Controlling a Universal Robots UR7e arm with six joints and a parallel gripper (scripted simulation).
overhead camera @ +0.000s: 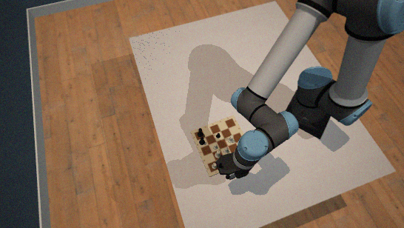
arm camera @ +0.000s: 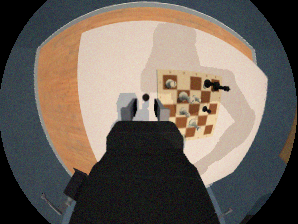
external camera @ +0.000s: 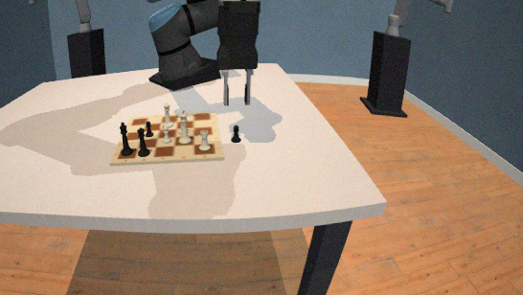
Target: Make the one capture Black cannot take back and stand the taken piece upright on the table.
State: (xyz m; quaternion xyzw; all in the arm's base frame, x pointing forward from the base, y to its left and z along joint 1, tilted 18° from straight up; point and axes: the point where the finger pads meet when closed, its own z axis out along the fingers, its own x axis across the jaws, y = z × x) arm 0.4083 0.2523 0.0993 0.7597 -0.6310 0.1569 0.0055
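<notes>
Right now the chessboard is 140 mm to the right of my hand, 90 mm below it and 10 mm behind it. Round my hand: tall white piece 100 mm to the right, 60 mm below, 20 mm ahead; then white pawn 140 mm to the right, 70 mm below, 20 mm ahead.
</notes>
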